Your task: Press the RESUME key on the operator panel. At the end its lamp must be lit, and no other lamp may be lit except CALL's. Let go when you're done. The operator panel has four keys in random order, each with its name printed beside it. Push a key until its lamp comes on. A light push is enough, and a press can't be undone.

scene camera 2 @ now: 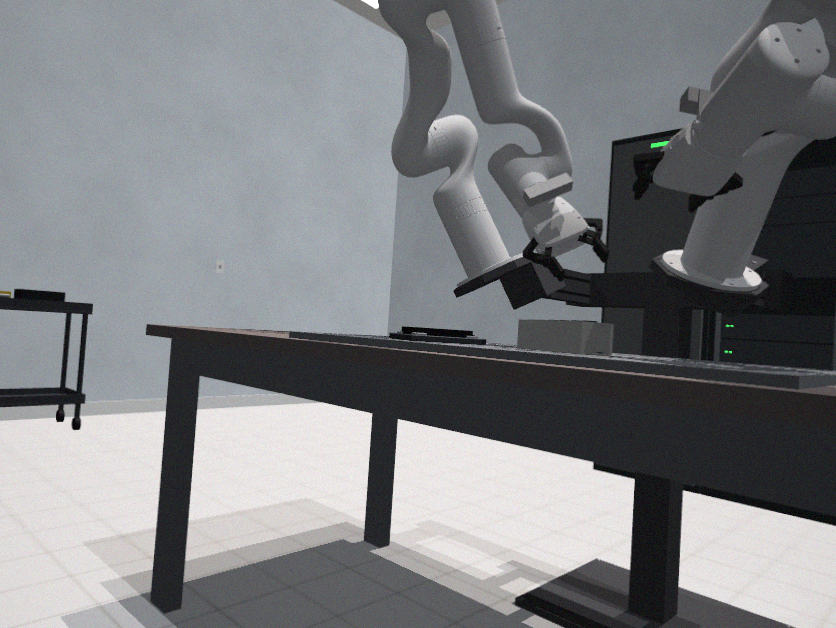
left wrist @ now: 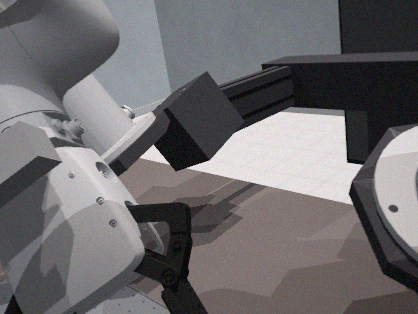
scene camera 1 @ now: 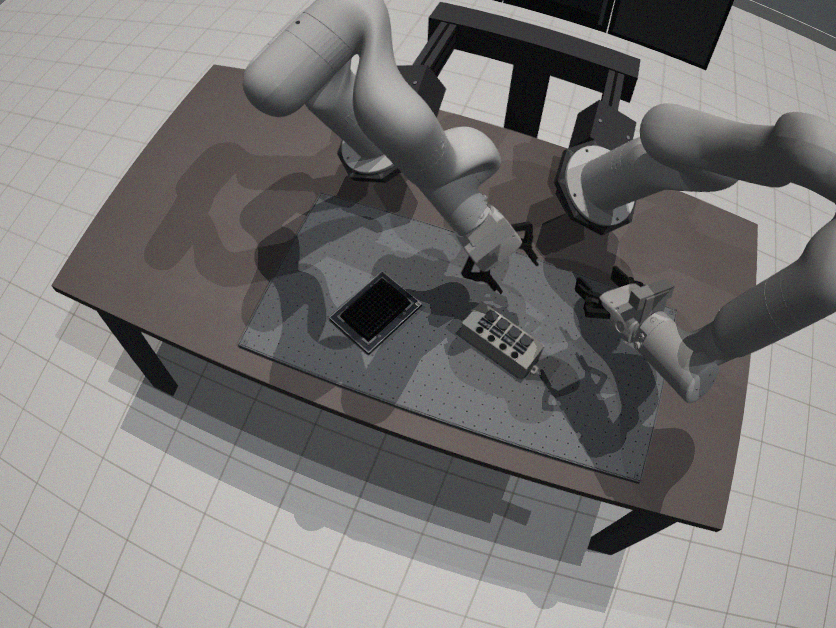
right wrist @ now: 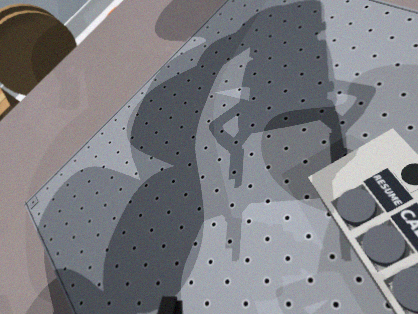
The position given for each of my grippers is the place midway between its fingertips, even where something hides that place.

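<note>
Through scene camera 2 I can see my right gripper (scene camera 2: 584, 267), together with a pale operator panel (scene camera 2: 578, 337). Scene camera 1 gives me that same right gripper (scene camera 1: 517, 276). In the right wrist view, it is the panel (right wrist: 377, 167) that I find again.
</note>
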